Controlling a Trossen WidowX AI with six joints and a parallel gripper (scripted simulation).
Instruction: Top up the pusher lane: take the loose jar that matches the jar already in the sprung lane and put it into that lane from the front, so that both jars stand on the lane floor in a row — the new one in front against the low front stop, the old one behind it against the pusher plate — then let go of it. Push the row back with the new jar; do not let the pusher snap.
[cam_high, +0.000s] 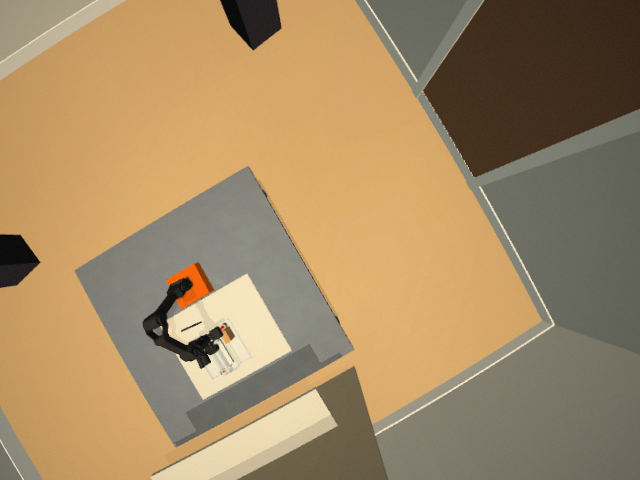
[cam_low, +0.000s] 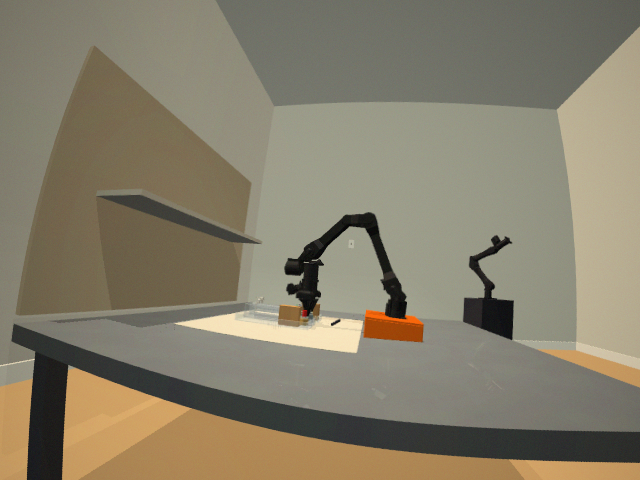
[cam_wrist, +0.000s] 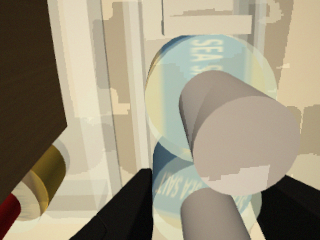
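The thin black strip is 120 mm behind my gripper tip, 90 mm to the right of it and 30 mm below it. Round my gripper tip: grey shelf (500 mm ahead, 60 mm to the right, 340 mm above).
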